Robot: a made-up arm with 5 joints. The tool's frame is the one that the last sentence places. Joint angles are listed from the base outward.
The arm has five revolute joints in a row. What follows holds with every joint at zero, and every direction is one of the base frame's. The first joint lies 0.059 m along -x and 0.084 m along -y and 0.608 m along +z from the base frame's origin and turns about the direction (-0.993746, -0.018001, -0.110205), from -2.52 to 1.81 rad. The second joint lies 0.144 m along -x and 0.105 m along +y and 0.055 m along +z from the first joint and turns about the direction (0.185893, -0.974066, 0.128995), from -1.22 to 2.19 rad. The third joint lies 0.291 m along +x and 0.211 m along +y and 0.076 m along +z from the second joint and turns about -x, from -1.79 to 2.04 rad. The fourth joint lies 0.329 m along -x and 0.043 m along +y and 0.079 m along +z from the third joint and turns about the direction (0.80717, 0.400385, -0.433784), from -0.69 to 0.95 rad. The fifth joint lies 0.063 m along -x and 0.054 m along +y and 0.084 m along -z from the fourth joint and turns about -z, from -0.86 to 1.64 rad. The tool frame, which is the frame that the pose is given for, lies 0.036 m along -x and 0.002 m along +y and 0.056 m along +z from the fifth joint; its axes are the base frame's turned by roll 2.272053, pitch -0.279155 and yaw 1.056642 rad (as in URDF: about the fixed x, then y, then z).
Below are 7 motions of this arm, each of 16 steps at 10 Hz.
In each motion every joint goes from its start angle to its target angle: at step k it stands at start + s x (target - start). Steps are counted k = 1, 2, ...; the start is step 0. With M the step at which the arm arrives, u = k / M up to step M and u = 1 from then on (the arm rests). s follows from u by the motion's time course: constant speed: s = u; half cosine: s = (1 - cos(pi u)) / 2; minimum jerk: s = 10 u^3 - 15 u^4 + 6 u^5.
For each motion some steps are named. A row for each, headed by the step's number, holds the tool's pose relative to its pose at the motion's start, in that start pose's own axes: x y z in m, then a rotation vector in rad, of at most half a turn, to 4 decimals.
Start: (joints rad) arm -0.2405 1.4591 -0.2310 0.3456 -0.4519
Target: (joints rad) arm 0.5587 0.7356 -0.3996 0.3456 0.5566
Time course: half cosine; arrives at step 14
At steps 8, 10, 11, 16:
8: -0.0131 -0.0723 -0.0288 0.2742 -0.8599 0.0530
10: -0.0308 -0.1056 -0.0321 0.2568 -1.1720 -0.0175
11: -0.0407 -0.1199 -0.0335 0.2318 -1.2937 -0.0560
16: -0.0574 -0.1404 -0.0360 0.1795 -1.4576 -0.1182

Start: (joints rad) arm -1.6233 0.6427 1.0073 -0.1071 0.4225
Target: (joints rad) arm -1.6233 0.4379 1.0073 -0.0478 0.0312
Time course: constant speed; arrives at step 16
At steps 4, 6, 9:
4: -0.0008 0.0066 0.0011 0.0620 0.0765 -0.0960
6: -0.0011 0.0100 0.0019 0.0939 0.1149 -0.1432
9: -0.0011 0.0151 0.0033 0.1426 0.1727 -0.2129

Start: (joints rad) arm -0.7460 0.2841 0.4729 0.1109 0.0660
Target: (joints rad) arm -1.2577 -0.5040 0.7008 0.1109 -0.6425
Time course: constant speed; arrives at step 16
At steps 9, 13, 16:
9: -0.0120 0.1584 0.0191 0.5406 0.2473 -0.3443
13: -0.0266 0.2198 0.0407 0.7889 0.4301 -0.4799
16: -0.0401 0.2604 0.0608 0.9718 0.5944 -0.5751

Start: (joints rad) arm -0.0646 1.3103 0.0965 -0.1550 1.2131
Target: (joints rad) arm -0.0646 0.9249 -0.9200 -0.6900 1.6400
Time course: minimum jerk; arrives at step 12
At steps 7, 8, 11, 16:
7: 0.0630 0.0355 0.0228 0.2423 -0.3348 0.1068
8: 0.0755 0.0377 0.0311 0.2796 -0.4246 0.1405
11: 0.0928 0.0378 0.0448 0.3242 -0.5710 0.1975
16: 0.0933 0.0377 0.0452 0.3251 -0.5748 0.1990

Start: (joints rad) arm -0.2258 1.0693 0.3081 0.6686 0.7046
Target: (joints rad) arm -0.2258 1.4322 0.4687 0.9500 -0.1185
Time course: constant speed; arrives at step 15
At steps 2, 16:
2: -0.0106 0.0014 0.0012 0.0459 0.1038 -0.0338
16: -0.0709 0.0055 0.0276 0.2528 0.8303 -0.2420

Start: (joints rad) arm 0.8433 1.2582 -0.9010 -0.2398 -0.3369
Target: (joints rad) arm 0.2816 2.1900 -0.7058 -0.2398 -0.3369
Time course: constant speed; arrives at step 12
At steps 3, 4, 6, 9, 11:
3: -0.0097 -0.0019 -0.0001 -0.2256 0.1631 -0.0437
4: -0.0138 -0.0036 0.0028 -0.3054 0.2117 -0.0619
6: -0.0230 -0.0076 0.0130 -0.4708 0.3000 -0.1035
9: -0.0380 -0.0120 0.0402 -0.7314 0.4097 -0.1788
11: -0.0482 -0.0116 0.0656 -0.9116 0.4672 -0.2375

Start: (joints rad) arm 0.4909 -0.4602 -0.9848 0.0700 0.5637
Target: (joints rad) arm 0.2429 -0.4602 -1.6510 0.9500 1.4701
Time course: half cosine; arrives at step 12
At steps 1, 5, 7, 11, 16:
1: 0.0017 0.0027 -0.0036 0.0211 -0.0177 0.0215
5: 0.0349 0.0797 -0.0605 0.4794 -0.4567 0.3628
7: 0.0524 0.1507 -0.0727 0.8275 -0.8448 0.4657
11: 0.0621 0.2394 -0.0462 1.2873 -1.4151 0.3560
16: 0.0622 0.2429 -0.0439 1.3082 -1.4424 0.3424

